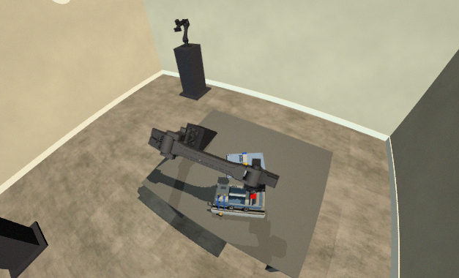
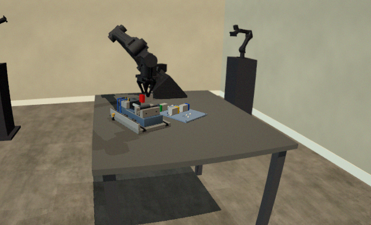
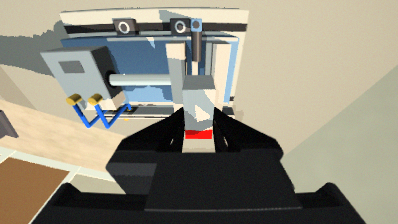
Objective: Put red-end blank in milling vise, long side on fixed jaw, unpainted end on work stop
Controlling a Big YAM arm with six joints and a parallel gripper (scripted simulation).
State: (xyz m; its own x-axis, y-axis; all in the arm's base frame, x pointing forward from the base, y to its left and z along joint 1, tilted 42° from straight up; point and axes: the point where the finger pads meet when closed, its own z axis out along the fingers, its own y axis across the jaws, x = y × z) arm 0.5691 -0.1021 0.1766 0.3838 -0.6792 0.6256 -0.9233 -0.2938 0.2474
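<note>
The grey bar with red end is 20 mm below my hand. Round my hand: fixed jaw (20 mm ahead, 20 mm to the left, 80 mm below); moving jaw (30 mm behind, 10 mm to the right, 80 mm below); work stop rod (20 mm behind, 50 mm to the left, 70 mm below).
</note>
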